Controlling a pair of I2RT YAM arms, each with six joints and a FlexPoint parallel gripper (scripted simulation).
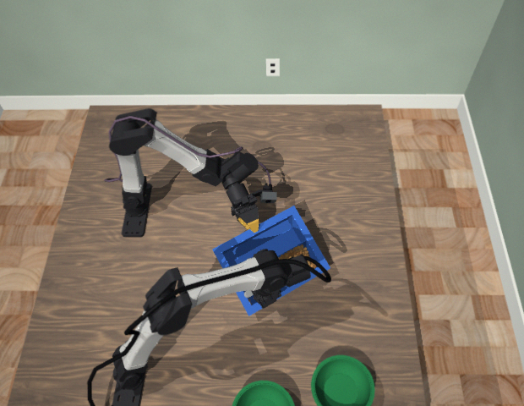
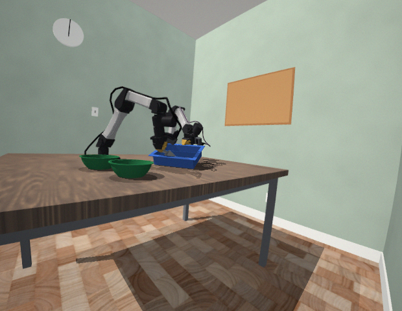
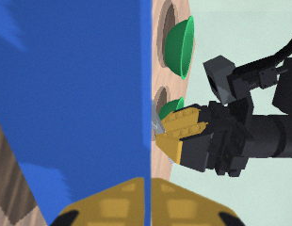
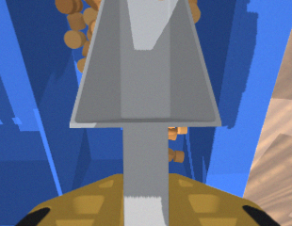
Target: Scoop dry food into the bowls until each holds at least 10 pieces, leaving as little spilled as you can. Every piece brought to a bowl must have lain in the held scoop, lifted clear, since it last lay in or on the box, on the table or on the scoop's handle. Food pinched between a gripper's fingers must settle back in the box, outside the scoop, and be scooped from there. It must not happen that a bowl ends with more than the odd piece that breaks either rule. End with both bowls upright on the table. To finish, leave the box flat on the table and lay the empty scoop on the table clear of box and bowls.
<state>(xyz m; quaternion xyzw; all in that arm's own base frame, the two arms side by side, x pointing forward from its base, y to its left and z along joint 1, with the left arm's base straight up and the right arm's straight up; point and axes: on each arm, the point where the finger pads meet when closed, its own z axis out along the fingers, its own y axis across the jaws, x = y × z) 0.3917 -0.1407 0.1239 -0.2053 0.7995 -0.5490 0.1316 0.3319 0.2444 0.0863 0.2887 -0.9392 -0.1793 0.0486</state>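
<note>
My right hand is 9 cm to the right of the blue box, 4 cm short of it and 1 cm above it. Round my right hand: grey scoop (3 cm below, 3 cm ahead, 2 cm to the left).
</note>
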